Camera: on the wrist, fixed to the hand. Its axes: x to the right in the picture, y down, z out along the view.
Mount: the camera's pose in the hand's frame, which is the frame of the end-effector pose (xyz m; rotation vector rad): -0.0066 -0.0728 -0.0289 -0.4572 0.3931 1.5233
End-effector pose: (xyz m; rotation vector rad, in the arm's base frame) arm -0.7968 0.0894 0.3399 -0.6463 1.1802 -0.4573
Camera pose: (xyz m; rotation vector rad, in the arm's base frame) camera -0.8260 0.0336 0.3869 0.1150 1.8029 1.0378
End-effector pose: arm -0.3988 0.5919 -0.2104 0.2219 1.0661 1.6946
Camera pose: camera -0.3645 0.5729 -0.2785 -0.3789 -0.5402 -2.7050
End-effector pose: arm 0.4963 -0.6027 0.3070 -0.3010 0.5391 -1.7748
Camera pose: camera 0.4233 -0.5763 0.3195 0.1733 1.0620 -0.2003
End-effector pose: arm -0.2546 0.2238 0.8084 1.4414 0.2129 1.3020
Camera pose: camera -0.2426 0.2619 0.7407 0.7849 -1.0785 2.5859
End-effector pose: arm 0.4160 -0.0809 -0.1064 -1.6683 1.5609 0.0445
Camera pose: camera 0.4614 -0.1007 -0.0454 -0.3681 2.9174 0.9403
